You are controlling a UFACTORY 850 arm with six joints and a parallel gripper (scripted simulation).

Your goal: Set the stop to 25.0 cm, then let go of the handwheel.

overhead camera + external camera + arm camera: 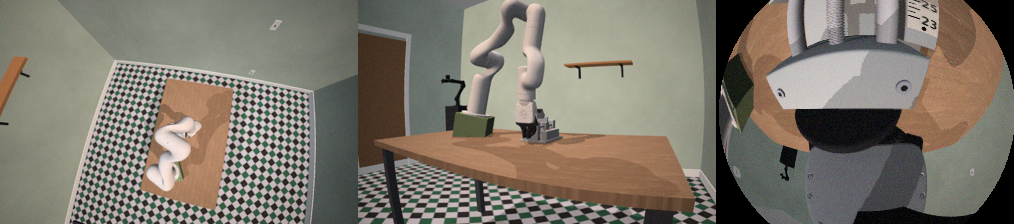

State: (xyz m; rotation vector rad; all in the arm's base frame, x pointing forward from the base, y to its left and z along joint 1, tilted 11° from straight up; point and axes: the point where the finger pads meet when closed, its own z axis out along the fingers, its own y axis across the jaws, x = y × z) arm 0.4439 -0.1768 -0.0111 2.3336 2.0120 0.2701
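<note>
The handwheel is 20 mm to the left of my hand.
</note>
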